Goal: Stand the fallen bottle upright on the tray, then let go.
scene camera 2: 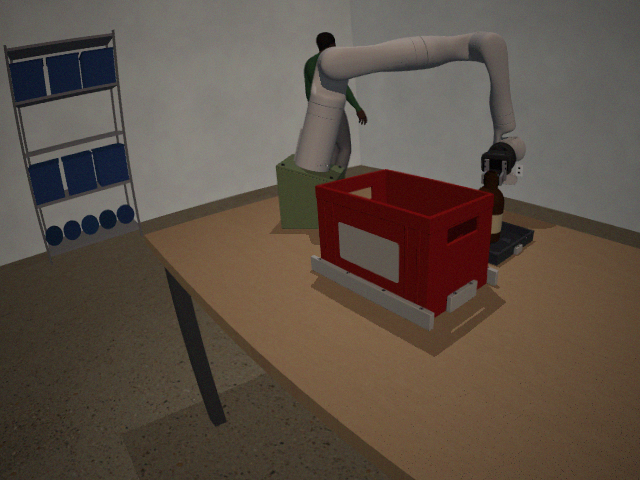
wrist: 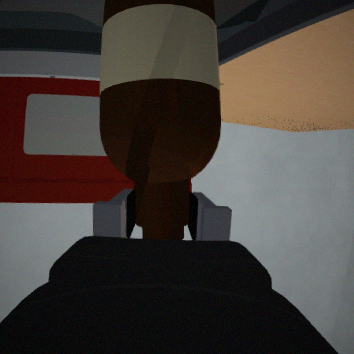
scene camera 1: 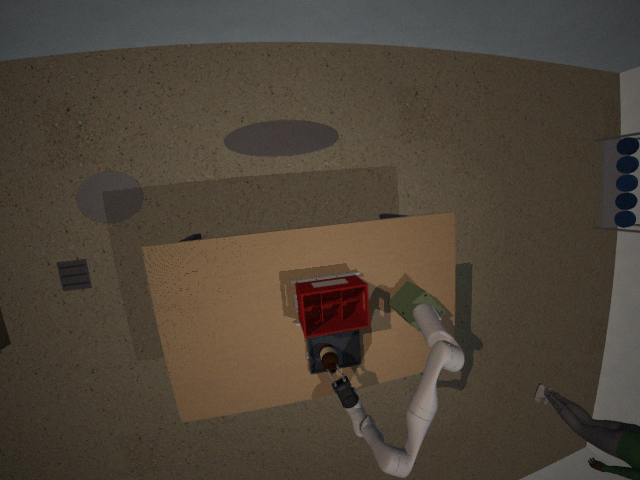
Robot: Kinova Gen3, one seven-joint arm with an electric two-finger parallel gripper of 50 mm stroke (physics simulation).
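Frame: origin at the arm's base, x ahead, y left, z up, level; millimetres.
Seen in the pictures: gripper, between the fingertips: (scene camera 2: 491, 180) (wrist: 161, 207) (scene camera 1: 332, 367); arm's base, origin of its link: (scene camera 2: 312, 166) (scene camera 1: 422, 312).
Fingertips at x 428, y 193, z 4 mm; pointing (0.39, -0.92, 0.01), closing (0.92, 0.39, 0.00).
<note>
Offsets run from my fingertips to a thing's top centre. Level surfaces: height alone.
The brown bottle @[dx -4, dy +0, dz +19 mm] (scene camera 1: 328, 358) (scene camera 2: 496, 205) (wrist: 160, 107) with a pale label is upright or very nearly so, neck up, over the dark tray @[dx -45, dy +0, dz -125 mm] (scene camera 1: 351, 347) (scene camera 2: 504, 255) (wrist: 281, 36). In scene camera 2 its lower end is down inside the tray, partly hidden by the crate; whether its base rests flat cannot be seen. My gripper (scene camera 1: 336, 373) (scene camera 2: 492, 178) (wrist: 161, 207) is shut on the bottle's neck, with one finger on each side of it.
A red crate @[dx -22, dy -268, dz +24 mm] (scene camera 1: 301, 316) (scene camera 2: 460, 268) (wrist: 50, 175) with compartments stands right beside the tray, with pale strips around its base. The arm's green base block (scene camera 1: 405, 295) (scene camera 2: 297, 201) stands on the wooden table @[dz -151 mm] (scene camera 1: 232, 320) (scene camera 2: 516, 372). A person (scene camera 2: 325, 41) stands behind the arm.
</note>
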